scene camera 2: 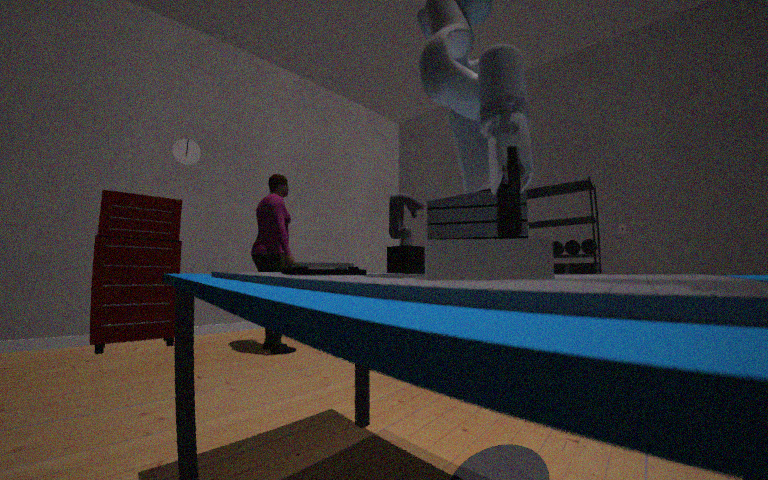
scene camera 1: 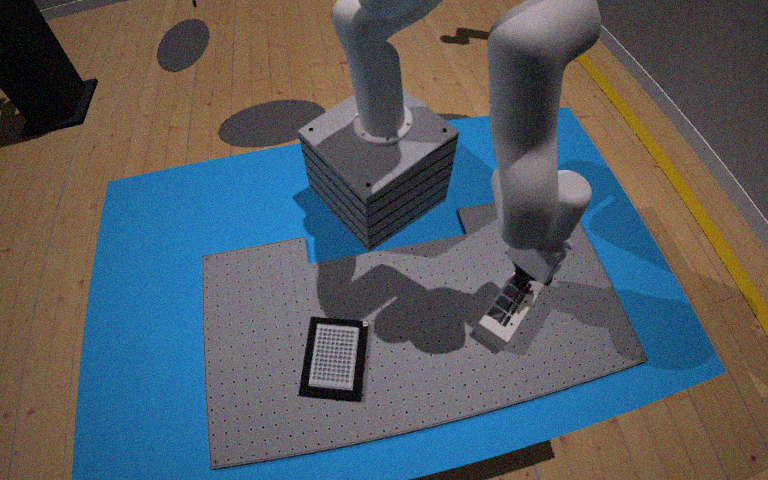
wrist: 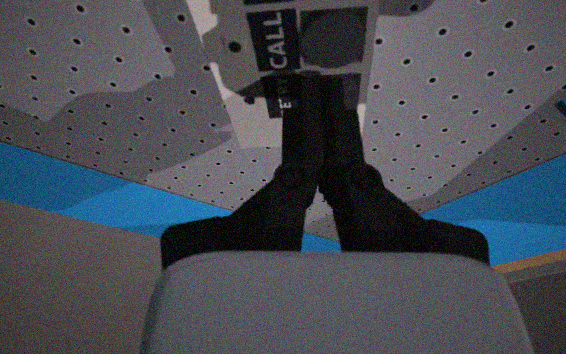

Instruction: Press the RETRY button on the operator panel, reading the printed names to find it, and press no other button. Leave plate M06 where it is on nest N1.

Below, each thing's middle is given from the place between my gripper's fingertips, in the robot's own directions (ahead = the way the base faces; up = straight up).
My hand is 3 cm short of the operator panel (scene camera 1: 497, 332), 2 cm to the left of it and 3 cm above it. The rest, counted from my hand: plate M06 (scene camera 1: 334, 356): 6 cm ahead, 40 cm to the right, 4 cm below; then nest N1 (scene camera 1: 329, 393): 6 cm ahead, 40 cm to the right, 6 cm below.
